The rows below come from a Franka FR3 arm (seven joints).
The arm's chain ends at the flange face. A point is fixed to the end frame.
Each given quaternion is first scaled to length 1.
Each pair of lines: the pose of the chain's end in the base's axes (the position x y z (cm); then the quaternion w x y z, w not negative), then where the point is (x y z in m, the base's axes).
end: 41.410 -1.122 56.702 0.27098 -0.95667 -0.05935 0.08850
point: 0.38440 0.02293 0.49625
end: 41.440 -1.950 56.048 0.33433 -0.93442 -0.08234 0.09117
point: 0.38301 0.02287 0.49509
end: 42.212 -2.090 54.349 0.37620 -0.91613 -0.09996 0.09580
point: 0.38887 0.02633 0.48250
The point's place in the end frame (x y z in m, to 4 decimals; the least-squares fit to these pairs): -0.0138 0.0066 0.0826
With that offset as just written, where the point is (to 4 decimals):
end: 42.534 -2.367 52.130 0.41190 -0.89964 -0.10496 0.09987
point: 0.3908 0.0279 0.4646
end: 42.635 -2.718 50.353 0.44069 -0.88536 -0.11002 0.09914
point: 0.3914 0.0277 0.4504
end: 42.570 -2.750 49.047 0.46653 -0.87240 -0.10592 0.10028
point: 0.3905 0.0306 0.4410
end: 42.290 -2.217 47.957 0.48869 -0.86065 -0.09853 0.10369
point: 0.3874 0.0386 0.4336
